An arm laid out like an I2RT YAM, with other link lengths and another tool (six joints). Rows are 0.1 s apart.
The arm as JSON. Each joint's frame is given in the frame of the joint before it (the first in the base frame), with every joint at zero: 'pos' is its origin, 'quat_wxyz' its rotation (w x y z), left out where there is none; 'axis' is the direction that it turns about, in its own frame. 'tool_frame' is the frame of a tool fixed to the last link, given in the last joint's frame.
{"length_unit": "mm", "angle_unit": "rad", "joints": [
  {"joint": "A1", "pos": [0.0, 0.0, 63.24], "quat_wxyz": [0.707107, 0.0, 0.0, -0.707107], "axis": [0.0, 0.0, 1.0]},
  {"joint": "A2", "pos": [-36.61, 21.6, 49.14], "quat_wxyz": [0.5, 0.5, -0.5, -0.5], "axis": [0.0, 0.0, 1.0]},
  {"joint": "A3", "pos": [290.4, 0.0, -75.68], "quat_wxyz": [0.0, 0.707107, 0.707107, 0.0], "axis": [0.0, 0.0, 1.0]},
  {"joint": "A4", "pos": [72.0, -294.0, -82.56], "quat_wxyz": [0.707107, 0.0, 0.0, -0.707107], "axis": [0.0, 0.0, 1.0]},
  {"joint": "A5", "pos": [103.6, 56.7, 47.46], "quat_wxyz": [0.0, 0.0, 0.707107, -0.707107], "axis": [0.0, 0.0, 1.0]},
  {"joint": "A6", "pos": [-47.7, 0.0, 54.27], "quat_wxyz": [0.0, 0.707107, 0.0, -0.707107], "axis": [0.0, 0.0, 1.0]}
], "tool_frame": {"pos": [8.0, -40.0, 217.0], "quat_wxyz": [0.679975, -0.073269, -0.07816, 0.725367]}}
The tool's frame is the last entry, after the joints.
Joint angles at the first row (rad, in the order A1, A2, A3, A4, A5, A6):
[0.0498, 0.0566, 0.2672, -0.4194, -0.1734, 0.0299]
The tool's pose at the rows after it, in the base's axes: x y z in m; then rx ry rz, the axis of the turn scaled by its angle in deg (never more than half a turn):
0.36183, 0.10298, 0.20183, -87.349, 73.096, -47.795
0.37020, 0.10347, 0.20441, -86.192, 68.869, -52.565
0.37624, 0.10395, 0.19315, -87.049, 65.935, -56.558
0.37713, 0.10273, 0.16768, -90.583, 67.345, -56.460
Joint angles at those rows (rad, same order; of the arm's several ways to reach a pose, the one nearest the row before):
[0.0597, 0.0162, 0.1669, -0.2638, -0.1734, -0.0151]
[0.0596, 0.0048, 0.0879, -0.1211, -0.1723, -0.0593]
[0.0593, 0.0048, 0.0170, -0.0174, -0.1722, -0.1185]
[0.0593, 0.0048, 0.0055, -0.0635, -0.1669, -0.1555]

